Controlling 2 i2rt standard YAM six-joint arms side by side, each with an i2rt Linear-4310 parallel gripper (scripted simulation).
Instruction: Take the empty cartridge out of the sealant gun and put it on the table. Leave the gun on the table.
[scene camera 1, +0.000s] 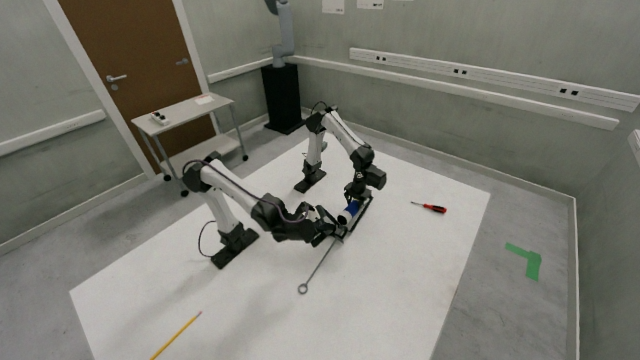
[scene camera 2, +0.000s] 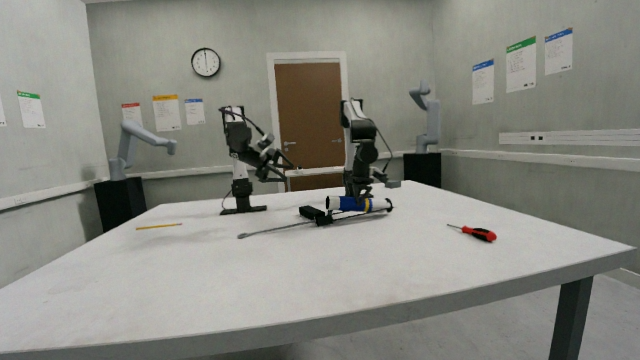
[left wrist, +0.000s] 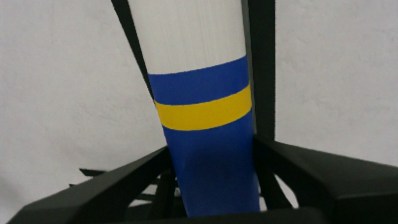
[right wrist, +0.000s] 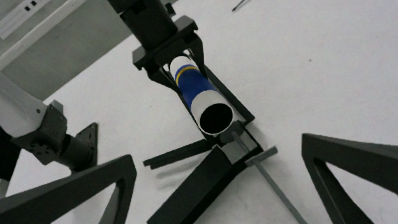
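My left gripper (scene camera 2: 356, 204), 0.90 m from the lens. My right gripper (scene camera 2: 290, 173), 0.83 m from the lens.
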